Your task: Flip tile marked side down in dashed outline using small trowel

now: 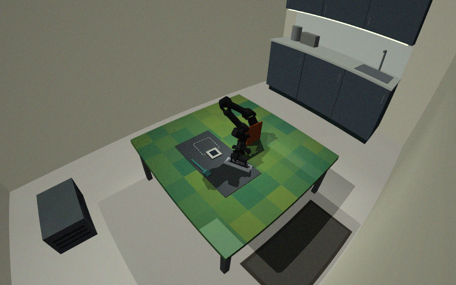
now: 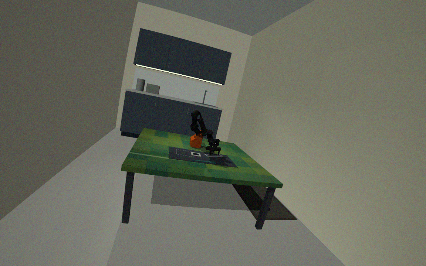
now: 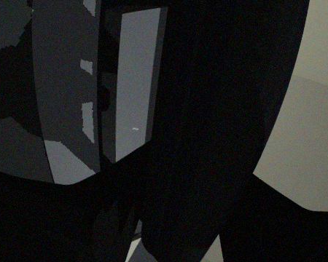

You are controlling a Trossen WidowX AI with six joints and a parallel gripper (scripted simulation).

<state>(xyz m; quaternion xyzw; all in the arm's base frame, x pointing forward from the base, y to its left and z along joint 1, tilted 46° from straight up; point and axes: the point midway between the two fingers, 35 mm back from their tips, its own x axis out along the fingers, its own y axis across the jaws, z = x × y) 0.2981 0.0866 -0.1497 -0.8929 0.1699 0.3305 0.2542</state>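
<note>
The dark mat lies 130 mm to the right of my gripper tip, 80 mm ahead of it and 70 mm below it. The rest, counted from my gripper tip: teal spatula-like tool 220 mm ahead, 90 mm to the right, 50 mm below; small trowel 20 mm behind, 10 mm to the right, 10 mm below; tile 190 mm to the right, 60 mm ahead, 40 mm below.
</note>
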